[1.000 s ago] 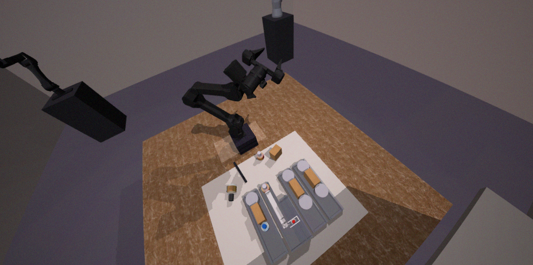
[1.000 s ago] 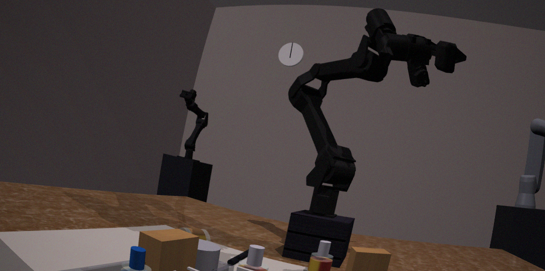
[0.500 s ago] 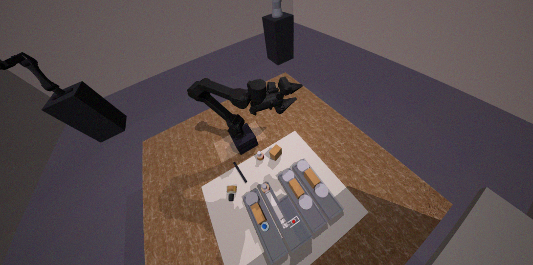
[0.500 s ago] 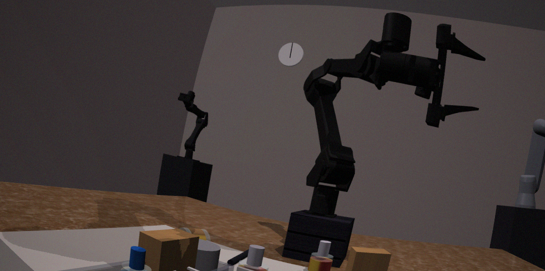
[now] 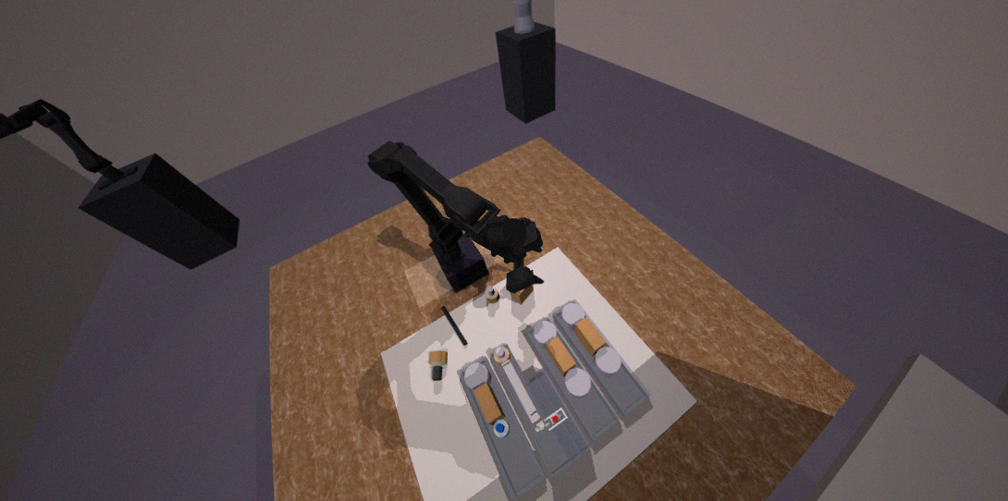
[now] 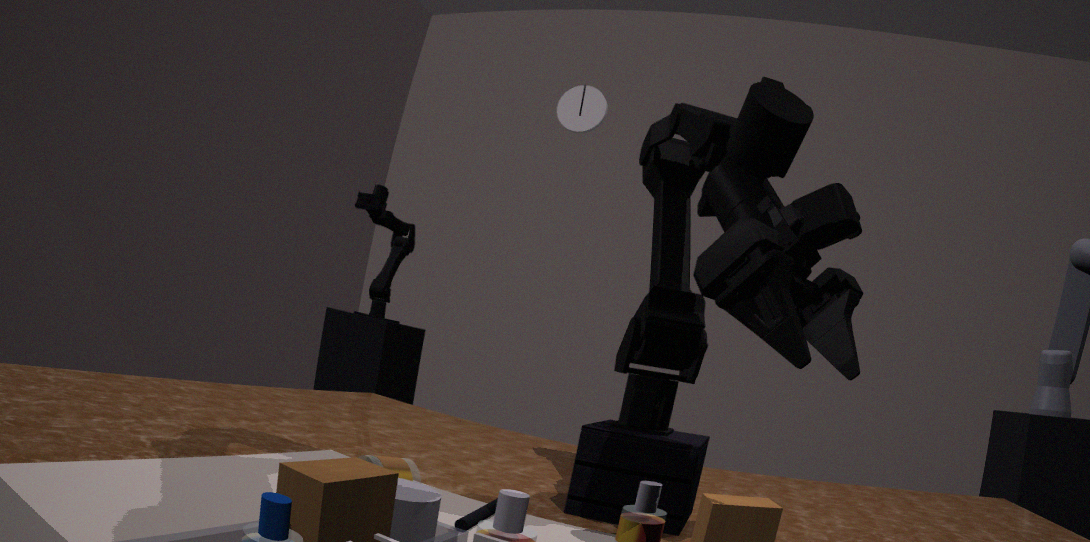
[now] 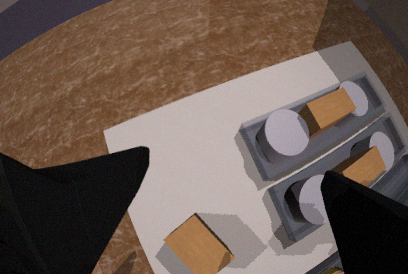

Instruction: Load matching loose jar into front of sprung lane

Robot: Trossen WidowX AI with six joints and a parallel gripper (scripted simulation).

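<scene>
Right now the white mat is 150 mm ahead of my gripper tip, 180 mm to the right of it and 180 mm below it. Round my gripper tip: brown cube 40 mm behind, 50 mm to the right, 150 mm below; black rod 80 mm behind, 270 mm to the right, 180 mm below; sprung lane 230 mm ahead, 180 mm to the right, 160 mm below.
</scene>
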